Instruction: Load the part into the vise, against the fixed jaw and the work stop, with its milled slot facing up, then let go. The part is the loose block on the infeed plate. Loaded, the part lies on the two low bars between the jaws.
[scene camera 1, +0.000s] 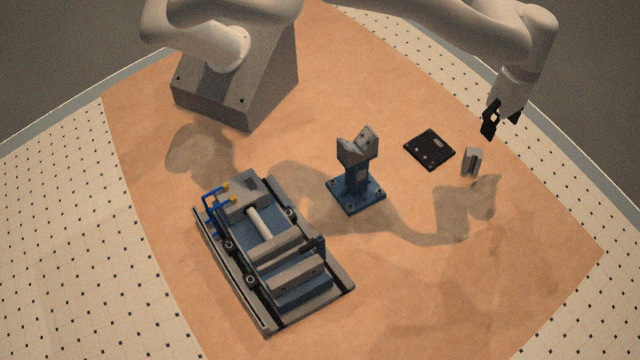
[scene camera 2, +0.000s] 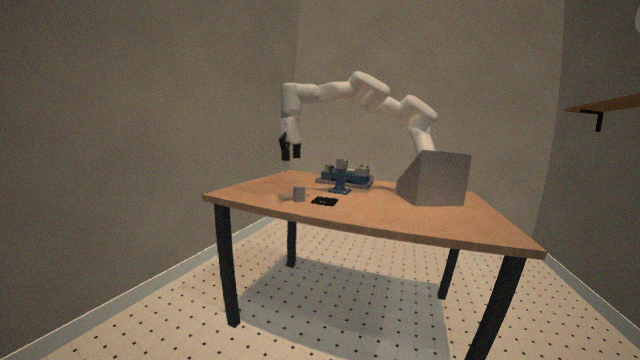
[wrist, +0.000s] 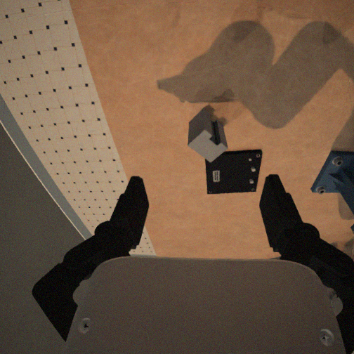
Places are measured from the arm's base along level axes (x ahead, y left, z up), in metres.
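Where they show: gripper, fingertip midpoint: (scene camera 1: 498, 128) (scene camera 2: 291, 159); arm's base, link origin: (scene camera 1: 228, 49) (scene camera 2: 430, 168).
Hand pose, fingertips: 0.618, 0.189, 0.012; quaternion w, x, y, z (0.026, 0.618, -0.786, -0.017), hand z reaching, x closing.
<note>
Each offset is from my fingertips to the top centre of the thing, as dx, dy, dz. "spot": to the spot under its first point.
The part, a grey block {-0.036, +0.000, -0.106} (scene camera 1: 471, 161) (scene camera 2: 299, 194) (wrist: 202, 136), stands on the table beside the black infeed plate {-0.140, -0.021, -0.158} (scene camera 1: 421, 144) (scene camera 2: 324, 201) (wrist: 234, 176), off it. Its dark milled slot faces sideways and runs upright. My gripper (scene camera 1: 502, 128) (scene camera 2: 291, 156) (wrist: 202, 189) is open and empty, high above the table near the block. The vise {-0.216, -0.439, -0.067} (scene camera 1: 345, 286) (scene camera 2: 350, 178) has its fixed jaw (scene camera 1: 296, 274) at the front end and its movable jaw (scene camera 1: 275, 246) behind. No block shows between them. The work stop {-0.136, -0.406, -0.070} (scene camera 1: 308, 245) is a black rod on a blue post. The low bars are partly hidden.
A blue stand (scene camera 1: 356, 180) (scene camera 2: 340, 180) (wrist: 327, 175) with a grey V-shaped top rises between the vise and the infeed plate. Blue handles {spot: -0.351, -0.454, -0.105} (scene camera 1: 212, 200) with yellow ends stand at the vise's rear. The grey robot pedestal (scene camera 1: 270, 75) (scene camera 2: 442, 177) stands beyond the vise. The table edge lies near the block.
</note>
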